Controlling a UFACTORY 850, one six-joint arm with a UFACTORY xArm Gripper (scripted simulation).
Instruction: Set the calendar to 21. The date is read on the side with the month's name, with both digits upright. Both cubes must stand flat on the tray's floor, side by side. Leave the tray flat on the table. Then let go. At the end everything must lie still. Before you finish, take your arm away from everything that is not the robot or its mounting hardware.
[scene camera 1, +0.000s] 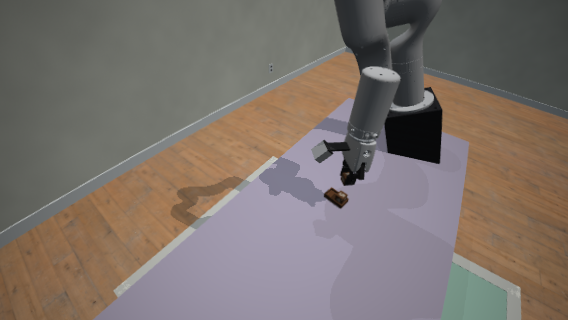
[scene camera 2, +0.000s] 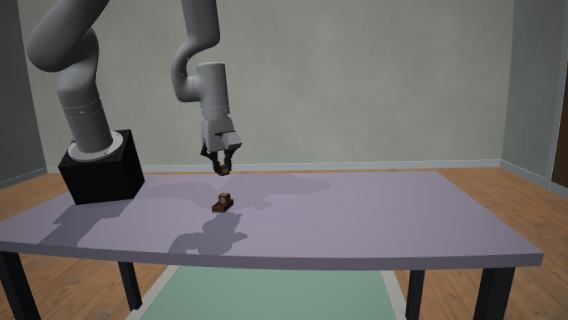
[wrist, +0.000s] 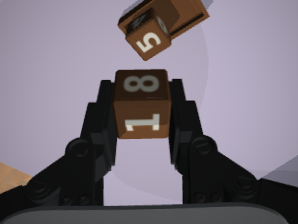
my gripper: scene camera 1; scene camera 2 223, 171; wrist
same spot on my gripper: (wrist: 208, 176) = (scene camera 1: 344, 160)
